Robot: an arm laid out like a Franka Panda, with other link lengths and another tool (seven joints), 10 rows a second.
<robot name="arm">
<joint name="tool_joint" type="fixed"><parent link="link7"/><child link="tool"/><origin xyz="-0.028 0.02 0.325" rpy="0 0.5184 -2.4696"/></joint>
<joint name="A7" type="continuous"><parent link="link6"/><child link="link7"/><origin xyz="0 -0.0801 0" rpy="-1.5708 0 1.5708"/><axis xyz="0 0 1"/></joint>
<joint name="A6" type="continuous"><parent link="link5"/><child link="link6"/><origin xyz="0 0 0" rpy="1.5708 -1.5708 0"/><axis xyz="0 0 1"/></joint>
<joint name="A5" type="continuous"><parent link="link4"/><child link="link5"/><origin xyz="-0.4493 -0.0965 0" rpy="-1.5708 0 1.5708"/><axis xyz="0 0 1"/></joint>
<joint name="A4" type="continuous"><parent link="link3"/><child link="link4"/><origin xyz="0.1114 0 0" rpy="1.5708 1.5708 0"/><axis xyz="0 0 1"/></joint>
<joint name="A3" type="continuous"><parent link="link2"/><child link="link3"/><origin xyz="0 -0.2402 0" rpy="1.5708 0 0"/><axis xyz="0 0 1"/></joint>
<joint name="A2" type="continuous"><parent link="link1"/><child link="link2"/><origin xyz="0 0 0" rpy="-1.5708 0 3.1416"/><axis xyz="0 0 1"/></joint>
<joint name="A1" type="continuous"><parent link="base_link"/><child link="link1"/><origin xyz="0 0 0.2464" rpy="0 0 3.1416"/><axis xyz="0 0 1"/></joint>
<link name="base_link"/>
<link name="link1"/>
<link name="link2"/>
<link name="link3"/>
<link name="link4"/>
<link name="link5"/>
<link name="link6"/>
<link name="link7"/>
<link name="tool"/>
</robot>
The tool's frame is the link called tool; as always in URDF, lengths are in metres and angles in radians. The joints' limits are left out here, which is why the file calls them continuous.
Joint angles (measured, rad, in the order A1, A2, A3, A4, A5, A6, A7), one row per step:
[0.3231, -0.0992, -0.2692, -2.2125, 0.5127, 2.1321, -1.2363]
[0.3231, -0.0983, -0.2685, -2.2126, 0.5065, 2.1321, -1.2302]
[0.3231, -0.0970, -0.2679, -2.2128, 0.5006, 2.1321, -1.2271]
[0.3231, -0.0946, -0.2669, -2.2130, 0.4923, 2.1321, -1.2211]
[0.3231, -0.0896, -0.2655, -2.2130, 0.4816, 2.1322, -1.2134]
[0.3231, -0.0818, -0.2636, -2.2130, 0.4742, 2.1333, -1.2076]
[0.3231, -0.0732, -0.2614, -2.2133, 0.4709, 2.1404, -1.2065]
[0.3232, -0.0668, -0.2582, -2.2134, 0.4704, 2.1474, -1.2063]
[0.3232, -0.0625, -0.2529, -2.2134, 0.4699, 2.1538, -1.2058]
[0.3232, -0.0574, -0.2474, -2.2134, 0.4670, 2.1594, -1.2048]
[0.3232, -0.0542, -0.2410, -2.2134, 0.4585, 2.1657, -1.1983]
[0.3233, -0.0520, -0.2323, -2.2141, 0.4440, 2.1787, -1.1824]
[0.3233, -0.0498, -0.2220, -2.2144, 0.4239, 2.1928, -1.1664]
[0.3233, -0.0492, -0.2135, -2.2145, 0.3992, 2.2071, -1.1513]
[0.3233, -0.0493, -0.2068, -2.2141, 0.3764, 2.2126, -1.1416]
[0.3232, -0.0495, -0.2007, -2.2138, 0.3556, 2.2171, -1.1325]
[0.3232, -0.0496, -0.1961, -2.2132, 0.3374, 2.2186, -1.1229]
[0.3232, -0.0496, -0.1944, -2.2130, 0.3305, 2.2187, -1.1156]
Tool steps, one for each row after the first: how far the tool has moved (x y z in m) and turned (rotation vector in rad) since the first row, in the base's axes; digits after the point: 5 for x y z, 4 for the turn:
[-0.00051, -0.00082, -0.00141, -0.0054, 0.0032, -0.0016]
[-0.00121, -0.00167, -0.00309, -0.0107, 0.0056, -0.0007]
[-0.00221, -0.00282, -0.00575, -0.0184, 0.0101, -0.0007]
[-0.00373, -0.00438, -0.01023, -0.0289, 0.0173, -0.0007]
[-0.00540, -0.00529, -0.01601, -0.0379, 0.0256, -0.0006]
[-0.00546, -0.00581, -0.02166, -0.0449, 0.0279, -0.0005]
[-0.00513, -0.00499, -0.02548, -0.0489, 0.0277, 0.0000]
[-0.00489, -0.00278, -0.02795, -0.0522, 0.0260, 0.0025]
[-0.00525, -0.00090, -0.03123, -0.0576, 0.0258, 0.0064]
[-0.00531, 0.00053, -0.03388, -0.0670, 0.0249, 0.0090]
[-0.00380, 0.00179, -0.03650, -0.0820, 0.0206, 0.0059]
[-0.00226, 0.00288, -0.03931, -0.1014, 0.0138, 0.0070]
[-0.00005, 0.00224, -0.04125, -0.1236, 0.0038, 0.0096]
[0.00007, 0.00158, -0.04273, -0.1428, -0.0016, 0.0178]
[0.00013, 0.00096, -0.04400, -0.1602, -0.0062, 0.0251]
[-0.00022, 0.00017, -0.04508, -0.1749, -0.0079, 0.0302]
[-0.00038, -0.00014, -0.04555, -0.1803, -0.0067, 0.0288]

